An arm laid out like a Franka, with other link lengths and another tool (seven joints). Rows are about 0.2 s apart.
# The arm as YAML. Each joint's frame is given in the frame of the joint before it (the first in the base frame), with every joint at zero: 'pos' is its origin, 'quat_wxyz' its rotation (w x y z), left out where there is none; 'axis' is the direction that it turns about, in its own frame. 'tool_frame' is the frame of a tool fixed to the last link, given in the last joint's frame.
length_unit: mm
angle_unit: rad
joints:
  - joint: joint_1
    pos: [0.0, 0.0, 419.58]
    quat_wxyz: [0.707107, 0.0, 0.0, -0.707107]
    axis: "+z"
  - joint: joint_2
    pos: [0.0, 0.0, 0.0]
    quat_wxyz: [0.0, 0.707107, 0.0, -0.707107]
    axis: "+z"
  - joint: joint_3
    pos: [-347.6, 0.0, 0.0]
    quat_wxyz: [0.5, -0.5, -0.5, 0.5]
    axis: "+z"
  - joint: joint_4
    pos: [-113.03, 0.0, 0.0]
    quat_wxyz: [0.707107, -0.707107, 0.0, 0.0]
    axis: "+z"
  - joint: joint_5
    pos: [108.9, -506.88, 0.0]
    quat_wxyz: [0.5, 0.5, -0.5, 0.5]
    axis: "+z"
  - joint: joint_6
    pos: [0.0, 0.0, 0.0]
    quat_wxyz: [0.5, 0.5, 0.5, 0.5]
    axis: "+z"
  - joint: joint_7
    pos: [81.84, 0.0, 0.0]
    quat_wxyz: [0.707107, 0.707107, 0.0, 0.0]
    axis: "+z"
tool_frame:
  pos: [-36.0, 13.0, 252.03]
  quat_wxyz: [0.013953, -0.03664, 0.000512, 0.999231]
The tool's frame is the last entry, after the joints.
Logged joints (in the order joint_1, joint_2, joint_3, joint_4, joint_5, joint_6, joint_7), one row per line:
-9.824 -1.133 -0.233 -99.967 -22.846 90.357 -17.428
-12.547 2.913 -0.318 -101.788 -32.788 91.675 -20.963
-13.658 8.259 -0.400 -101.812 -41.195 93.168 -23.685
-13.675 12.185 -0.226 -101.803 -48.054 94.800 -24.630
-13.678 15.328 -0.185 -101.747 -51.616 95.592 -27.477
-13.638 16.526 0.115 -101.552 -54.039 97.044 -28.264
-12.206 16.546 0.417 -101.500 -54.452 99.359 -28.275
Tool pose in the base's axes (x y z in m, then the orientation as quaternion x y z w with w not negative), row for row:
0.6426 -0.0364 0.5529 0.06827 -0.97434 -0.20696 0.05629
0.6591 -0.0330 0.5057 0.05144 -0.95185 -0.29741 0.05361
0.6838 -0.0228 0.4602 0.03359 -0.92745 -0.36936 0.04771
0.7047 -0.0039 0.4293 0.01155 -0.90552 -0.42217 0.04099
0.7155 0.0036 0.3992 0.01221 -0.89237 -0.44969 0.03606
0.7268 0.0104 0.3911 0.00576 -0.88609 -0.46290 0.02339
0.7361 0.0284 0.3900 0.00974 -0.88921 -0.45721 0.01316
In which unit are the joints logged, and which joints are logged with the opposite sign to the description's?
The joints are logged in degrees. Opposite sign: joint_5.
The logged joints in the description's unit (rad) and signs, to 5 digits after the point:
-0.17146 -0.01977 -0.00407 -1.74475 0.39874 1.57703 -0.30418
-0.21899 0.05084 -0.00555 -1.77654 0.57226 1.60003 -0.36587
-0.23838 0.14415 -0.00698 -1.77695 0.71899 1.62609 -0.41338
-0.23867 0.21267 -0.00394 -1.77680 0.83870 1.65457 -0.42987
-0.23873 0.26752 -0.00323 -1.77582 0.90087 1.66840 -0.47956
-0.23803 0.28843 0.00201 -1.77242 0.94316 1.69374 -0.49330
-0.21303 0.28878 0.00728 -1.77151 0.95037 1.73414 -0.49349

